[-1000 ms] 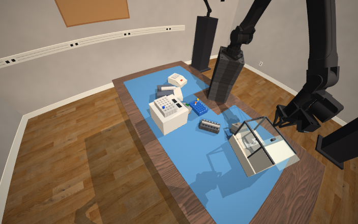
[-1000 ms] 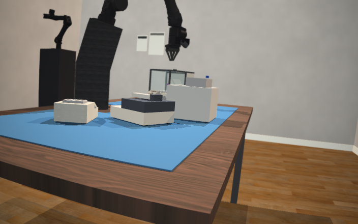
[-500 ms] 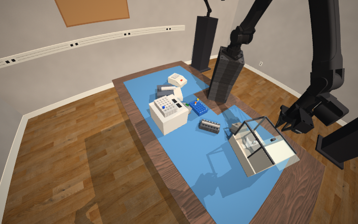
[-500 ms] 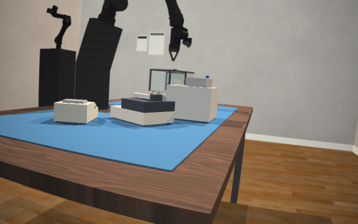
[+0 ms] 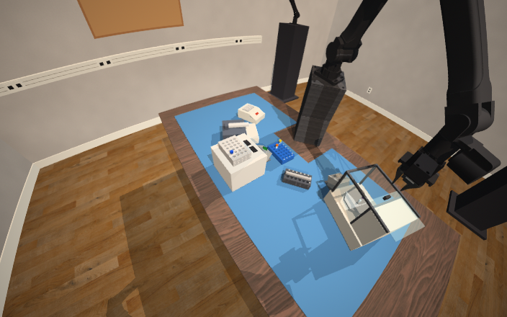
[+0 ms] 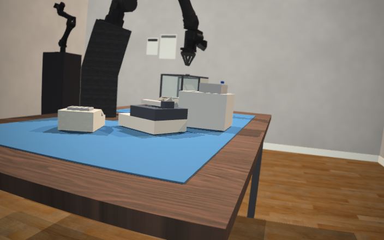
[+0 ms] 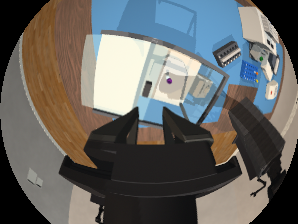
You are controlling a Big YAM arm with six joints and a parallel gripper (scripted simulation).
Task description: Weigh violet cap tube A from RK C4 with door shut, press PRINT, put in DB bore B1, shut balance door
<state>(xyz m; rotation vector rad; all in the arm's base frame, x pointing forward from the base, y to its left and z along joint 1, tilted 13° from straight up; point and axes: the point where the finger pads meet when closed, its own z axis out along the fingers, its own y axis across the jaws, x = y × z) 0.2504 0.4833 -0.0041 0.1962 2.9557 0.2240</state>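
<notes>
The balance door is 70 mm below my hand, 30 mm to the left of it and 20 mm ahead of it. Also, from my hand: blue rack RK (490 mm to the right, 260 mm below, 10 mm behind); then round white print key (210 mm below, 190 mm to the right, 80 mm behind); then dark magnet block (310 mm to the right, 260 mm below, 60 mm ahead).
</notes>
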